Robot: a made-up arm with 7 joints. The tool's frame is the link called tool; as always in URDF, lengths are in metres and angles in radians. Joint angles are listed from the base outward.
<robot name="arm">
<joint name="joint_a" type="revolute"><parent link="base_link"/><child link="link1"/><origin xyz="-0.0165 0.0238 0.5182"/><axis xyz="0 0 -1"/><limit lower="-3.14" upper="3.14"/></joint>
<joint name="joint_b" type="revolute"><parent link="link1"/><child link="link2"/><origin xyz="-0.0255 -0.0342 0.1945"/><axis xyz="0 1 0"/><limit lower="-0.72" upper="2.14"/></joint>
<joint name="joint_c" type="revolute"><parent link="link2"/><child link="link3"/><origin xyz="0.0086 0.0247 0.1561"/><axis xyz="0 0 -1"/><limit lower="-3.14" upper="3.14"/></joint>
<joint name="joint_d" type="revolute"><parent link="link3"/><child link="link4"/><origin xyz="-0.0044 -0.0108 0.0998"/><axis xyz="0 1 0"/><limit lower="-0.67" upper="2.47"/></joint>
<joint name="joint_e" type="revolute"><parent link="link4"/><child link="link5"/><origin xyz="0.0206 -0.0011 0.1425"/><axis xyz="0 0 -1"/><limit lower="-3.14" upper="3.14"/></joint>
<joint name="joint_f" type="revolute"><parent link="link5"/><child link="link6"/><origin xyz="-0.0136 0.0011 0.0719"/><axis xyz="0 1 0"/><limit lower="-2.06" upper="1.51"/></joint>
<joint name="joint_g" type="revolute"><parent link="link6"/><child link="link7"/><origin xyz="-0.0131 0.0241 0.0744"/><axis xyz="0 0 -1"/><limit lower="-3.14" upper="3.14"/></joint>
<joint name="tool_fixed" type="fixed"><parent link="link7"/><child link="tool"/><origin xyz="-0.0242 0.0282 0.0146" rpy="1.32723 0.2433 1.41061"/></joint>
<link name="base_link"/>
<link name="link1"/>
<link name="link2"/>
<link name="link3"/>
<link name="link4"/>
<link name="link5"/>
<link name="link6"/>
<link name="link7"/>
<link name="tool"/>
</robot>
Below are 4 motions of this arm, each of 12 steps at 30 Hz.
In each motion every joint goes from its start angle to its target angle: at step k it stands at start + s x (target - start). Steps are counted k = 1, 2, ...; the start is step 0. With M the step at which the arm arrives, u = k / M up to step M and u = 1 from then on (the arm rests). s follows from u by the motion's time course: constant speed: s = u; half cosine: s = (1 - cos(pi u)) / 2; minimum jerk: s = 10 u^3 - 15 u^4 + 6 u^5.
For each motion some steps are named. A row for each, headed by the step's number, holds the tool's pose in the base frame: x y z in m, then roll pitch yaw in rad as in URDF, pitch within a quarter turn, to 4 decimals.
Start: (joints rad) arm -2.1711 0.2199 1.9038 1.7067 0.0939 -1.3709 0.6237
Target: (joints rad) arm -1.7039 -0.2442 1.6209 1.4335 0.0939 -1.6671 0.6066
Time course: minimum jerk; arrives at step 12
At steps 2, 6, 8, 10, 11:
2: 0.1626 0.1807 1.0126 1.2901 0.6208 0.9956
6: 0.1844 0.1010 1.0455 1.3068 0.3391 0.9627
8: 0.1833 0.0411 1.0623 1.2936 0.1379 0.9060
10: 0.1761 0.0030 1.0700 1.2800 0.0097 0.8613
11: 0.1743 -0.0038 1.0711 1.2773 -0.0131 0.8528

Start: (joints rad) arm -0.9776 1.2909 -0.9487 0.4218 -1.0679 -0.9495 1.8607
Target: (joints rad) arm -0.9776 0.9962 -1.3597 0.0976 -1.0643 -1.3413 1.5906
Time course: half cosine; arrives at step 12
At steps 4, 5, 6, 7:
4: 0.2731 0.4361 0.8227 -3.0919 -0.0878 2.1309
5: 0.2775 0.4242 0.8452 -3.0999 -0.1854 2.0670
6: 0.2815 0.4102 0.8673 -3.0966 -0.2912 1.9991
7: 0.2848 0.3952 0.8872 -3.0804 -0.3964 1.9294

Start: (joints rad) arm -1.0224 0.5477 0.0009 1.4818 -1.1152 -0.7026 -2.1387
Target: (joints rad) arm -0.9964 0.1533 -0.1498 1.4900 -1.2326 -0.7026 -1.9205
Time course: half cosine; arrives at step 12
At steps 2, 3, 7, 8, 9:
2: 0.2565 0.2694 0.8285 -0.2601 -0.2225 -1.3994
3: 0.2531 0.2673 0.8393 -0.2462 -0.2070 -1.3967
7: 0.2281 0.2488 0.9030 -0.1554 -0.1190 -1.3739
8: 0.2208 0.2428 0.9181 -0.1309 -0.0989 -1.3668
9: 0.2142 0.2372 0.9308 -0.1091 -0.0824 -1.3602

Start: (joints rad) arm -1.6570 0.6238 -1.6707 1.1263 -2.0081 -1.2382 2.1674
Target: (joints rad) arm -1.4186 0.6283 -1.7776 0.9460 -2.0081 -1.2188 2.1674
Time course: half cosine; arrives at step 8
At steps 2, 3, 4, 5, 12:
2: -0.2772 0.2578 0.9454 -2.7381 -0.3833 -2.2566
3: -0.2667 0.2688 0.9538 -2.7651 -0.4100 -2.2866
4: -0.2532 0.2812 0.9635 -2.7972 -0.4416 -2.3210
5: -0.2388 0.2930 0.9731 -2.8296 -0.4732 -2.3544
12: -0.2135 0.3104 0.9880 -2.8829 -0.5244 -2.4061

